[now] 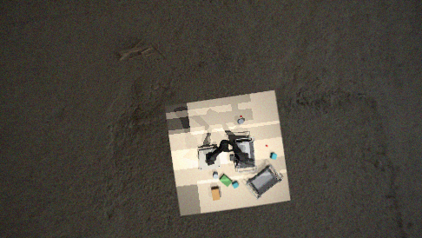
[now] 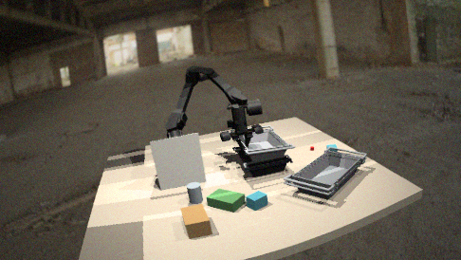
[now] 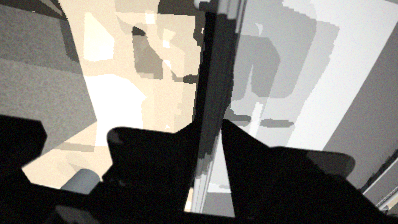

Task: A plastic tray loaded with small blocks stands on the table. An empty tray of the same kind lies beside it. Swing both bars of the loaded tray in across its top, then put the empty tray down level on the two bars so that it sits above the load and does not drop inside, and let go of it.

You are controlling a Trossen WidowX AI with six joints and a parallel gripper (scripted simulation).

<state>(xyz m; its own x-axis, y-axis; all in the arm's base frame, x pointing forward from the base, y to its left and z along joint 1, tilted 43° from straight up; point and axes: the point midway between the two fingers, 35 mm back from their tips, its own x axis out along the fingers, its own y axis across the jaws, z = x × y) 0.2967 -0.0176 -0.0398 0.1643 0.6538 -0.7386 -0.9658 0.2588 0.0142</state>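
The light grey tray is 8 cm ahead of my gripper tip, 3 cm above it and 2 cm to the right of it. The rest, counted from my gripper tip: small red cube: 36 cm ahead, 8 cm below, 3 cm to the right; then green block: 27 cm to the right, 21 cm behind, 7 cm below; then orange block: 37 cm to the right, 36 cm behind, 6 cm below.
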